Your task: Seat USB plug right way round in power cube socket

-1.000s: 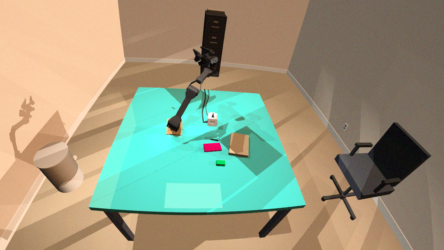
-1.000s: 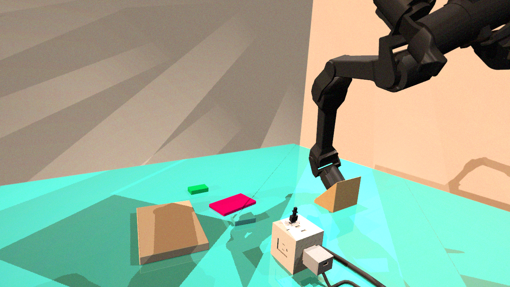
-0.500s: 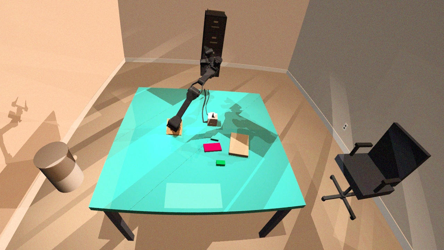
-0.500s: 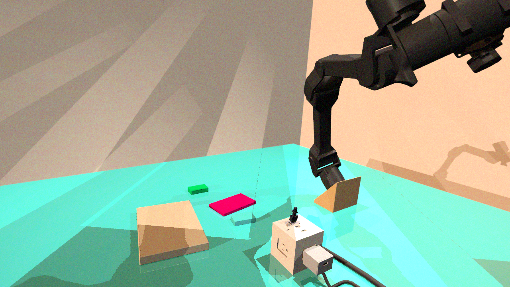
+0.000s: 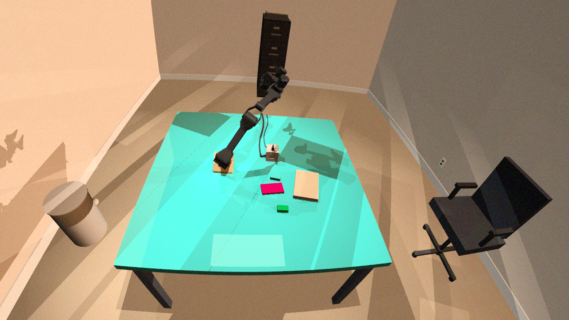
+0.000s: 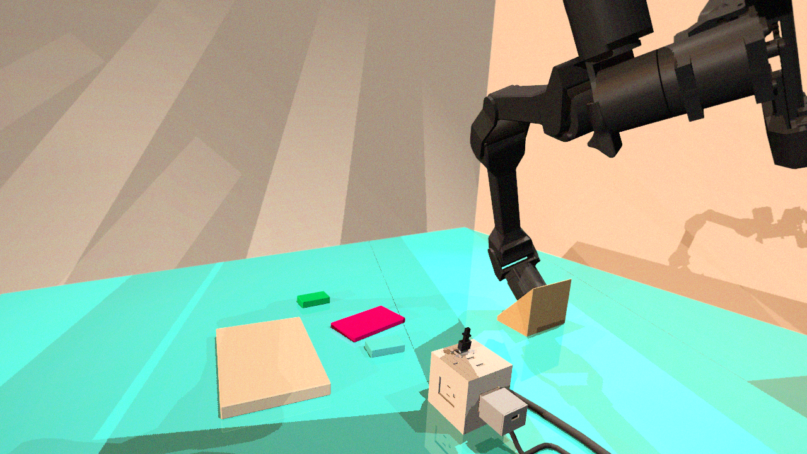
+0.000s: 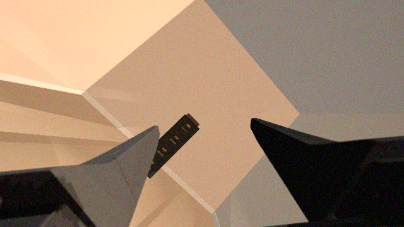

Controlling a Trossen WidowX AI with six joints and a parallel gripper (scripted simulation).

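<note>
Right now the dark USB plug is 60 mm ahead of my gripper tip, 330 mm to the right of it and 380 mm below it. The rest, counted from my gripper tip: USB socket 60 mm ahead, 330 mm to the right, 400 mm below; magenta block 60 mm ahead, 590 mm to the right, 460 mm below; small teal block 80 mm ahead, 500 mm to the right, 460 mm below.
</note>
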